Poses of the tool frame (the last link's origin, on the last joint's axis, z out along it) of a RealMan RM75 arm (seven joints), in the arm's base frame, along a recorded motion.
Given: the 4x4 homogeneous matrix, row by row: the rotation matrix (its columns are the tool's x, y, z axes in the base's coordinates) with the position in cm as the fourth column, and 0 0 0 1 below. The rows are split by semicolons.
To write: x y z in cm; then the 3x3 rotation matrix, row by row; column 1 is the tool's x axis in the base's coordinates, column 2 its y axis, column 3 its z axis. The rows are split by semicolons. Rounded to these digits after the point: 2 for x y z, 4 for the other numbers.
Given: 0.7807 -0.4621 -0.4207 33.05; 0.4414 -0.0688 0.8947 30.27; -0.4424 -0.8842 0.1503 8.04; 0 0 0 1
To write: 33.05 30.27 8.04; 0.7807 -0.4621 -0.4207; 0.4414 -0.0688 0.8947; -0.4424 -0.8842 0.1503
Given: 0.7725 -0.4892 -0.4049 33.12; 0.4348 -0.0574 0.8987 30.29; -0.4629 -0.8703 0.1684 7.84; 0 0 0 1
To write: 33.12 30.29 7.84; 0.7725 -0.4892 -0.4049; 0.4348 -0.0574 0.8987; -0.4629 -0.8703 0.1684
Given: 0.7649 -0.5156 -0.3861 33.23; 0.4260 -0.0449 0.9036 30.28; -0.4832 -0.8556 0.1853 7.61; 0 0 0 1
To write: 33.23 30.28 7.61; 0.7649 -0.5156 -0.3861; 0.4260 -0.0449 0.9036; -0.4832 -0.8556 0.1853
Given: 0.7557 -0.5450 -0.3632 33.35; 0.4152 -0.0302 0.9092 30.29; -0.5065 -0.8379 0.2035 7.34; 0 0 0 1
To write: 33.35 30.29 7.34; 0.7557 -0.5450 -0.3632; 0.4152 -0.0302 0.9092; -0.5065 -0.8379 0.2035
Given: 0.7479 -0.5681 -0.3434 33.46; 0.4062 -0.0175 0.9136 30.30; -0.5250 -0.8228 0.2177 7.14; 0 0 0 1
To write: 33.46 30.30 7.14; 0.7479 -0.5681 -0.3434; 0.4062 -0.0175 0.9136; -0.5250 -0.8228 0.2177
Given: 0.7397 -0.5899 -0.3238 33.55; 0.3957 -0.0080 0.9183 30.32; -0.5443 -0.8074 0.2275 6.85; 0 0 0 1
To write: 33.55 30.32 6.85; 0.7397 -0.5899 -0.3238; 0.3957 -0.0080 0.9183; -0.5443 -0.8074 0.2275
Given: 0.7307 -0.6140 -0.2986 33.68; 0.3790 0.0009 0.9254 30.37; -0.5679 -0.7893 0.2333 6.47; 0 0 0 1
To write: 33.68 30.37 6.47; 0.7307 -0.6140 -0.2986; 0.3790 0.0009 0.9254; -0.5679 -0.7893 0.2333
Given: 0.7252 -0.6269 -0.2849 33.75; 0.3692 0.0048 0.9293 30.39; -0.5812 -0.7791 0.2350 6.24; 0 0 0 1
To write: 33.75 30.39 6.24; 0.7252 -0.6269 -0.2849; 0.3692 0.0048 0.9293; -0.5812 -0.7791 0.2350
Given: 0.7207 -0.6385 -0.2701 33.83; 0.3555 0.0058 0.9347 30.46; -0.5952 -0.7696 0.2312 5.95; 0 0 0 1
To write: 33.83 30.46 5.95; 0.7207 -0.6385 -0.2701; 0.3555 0.0058 0.9347; -0.5952 -0.7696 0.2312
